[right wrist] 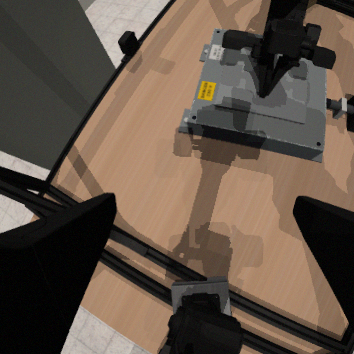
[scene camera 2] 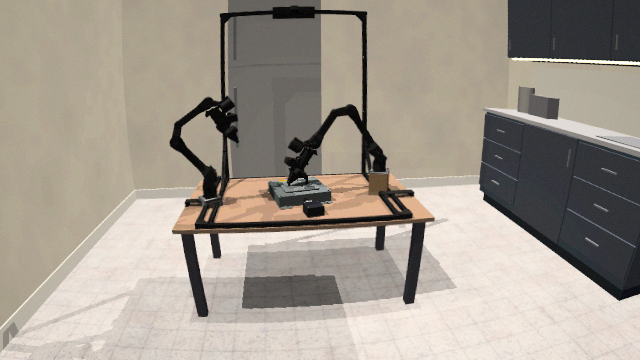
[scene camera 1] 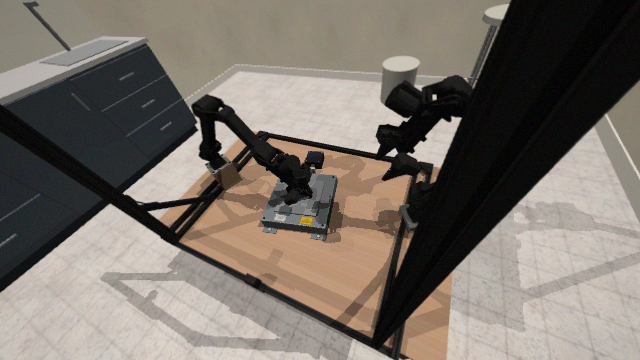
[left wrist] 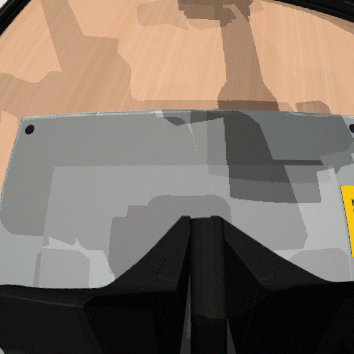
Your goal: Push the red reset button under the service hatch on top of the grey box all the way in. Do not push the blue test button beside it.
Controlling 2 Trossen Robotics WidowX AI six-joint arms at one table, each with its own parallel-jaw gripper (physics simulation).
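Note:
The grey box (scene camera 1: 326,187) (scene camera 2: 318,196) (left wrist: 105,144) (right wrist: 302,135) sits mid-table with its flat service hatch (left wrist: 98,189) (right wrist: 288,109) lying closed. The red and blue buttons are hidden under it. My left gripper (scene camera 1: 297,196) (scene camera 2: 297,180) (left wrist: 199,223) (right wrist: 263,93) is down on the hatch, shut on the black hatch handle (left wrist: 203,253). My right gripper (scene camera 1: 383,168) (scene camera 2: 233,137) (right wrist: 206,203) is open and empty, held high near the table's edge, far from the box.
A yellow danger label (scene camera 1: 306,221) (right wrist: 206,90) marks the box top. A small black unit (scene camera 1: 315,158) (scene camera 2: 313,208) with a shaft stands against the box's side. Black frame rails (scene camera 1: 395,250) border the table. A tall gantry post (scene camera 1: 461,200) stands close to the camera.

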